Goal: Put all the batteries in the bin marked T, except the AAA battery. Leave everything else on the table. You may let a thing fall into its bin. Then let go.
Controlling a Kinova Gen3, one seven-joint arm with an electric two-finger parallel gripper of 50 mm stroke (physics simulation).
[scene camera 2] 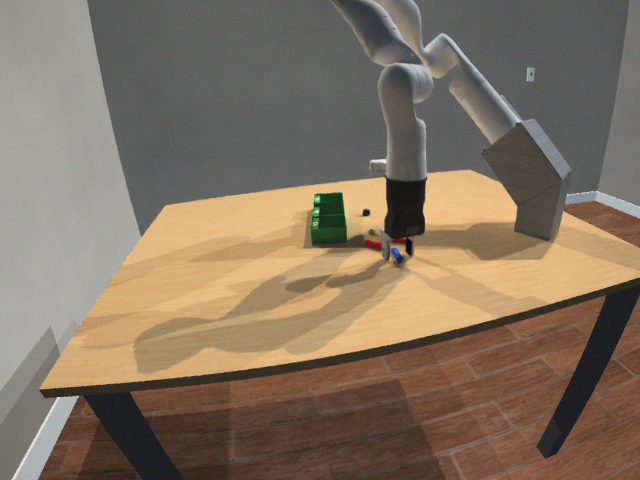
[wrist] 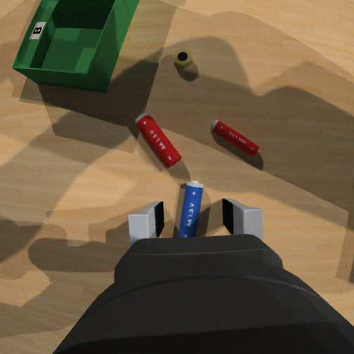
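Seen in the pictures: gripper, between the fingertips: (scene camera 2: 397, 256); arm's base, origin of its link: (scene camera 2: 507, 135).
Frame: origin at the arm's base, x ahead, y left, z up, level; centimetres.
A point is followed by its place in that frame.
A blue AA battery (scene camera 2: 396, 254) {x 37.8, y 8.1, z -21.3 cm} (wrist: 191, 209) lies on the table between the fingers of my gripper (scene camera 2: 398, 249) {x 37.1, y 7.4, z -22.2 cm} (wrist: 192, 212), which is open; the body hides the battery's near end in the wrist view. A red AA battery (scene camera 2: 373, 244) {x 40.0, y 1.4, z -21.5 cm} (wrist: 158, 140) lies up and left of it in the wrist view. A smaller red AAA battery (scene camera 2: 400, 240) {x 33.2, y 1.8, z -21.8 cm} (wrist: 235, 138) lies up and right, partly behind the gripper in the scene view. The green three-part bin (scene camera 2: 330, 236) {x 47.8, y -5.4, z -20.7 cm} (wrist: 65, 79) stands at the upper left; its near compartment is marked B, and the other letters are too small to read.
A small brass-coloured hex nut (scene camera 2: 371, 231) {x 37.0, y -5.7, z -21.7 cm} (wrist: 183, 57) lies between the bin and the batteries. A small black object (scene camera 2: 366, 212) {x 32.9, y -17.4, z -21.5 cm} lies right of the bin in the scene view. The arm's grey base (scene camera 2: 540, 191) {x 1.1, y 13.2, z -11.0 cm} stands at the right of the table (scene camera 2: 248, 330) {x 70.6, y 19.0, z -22.6 cm}.
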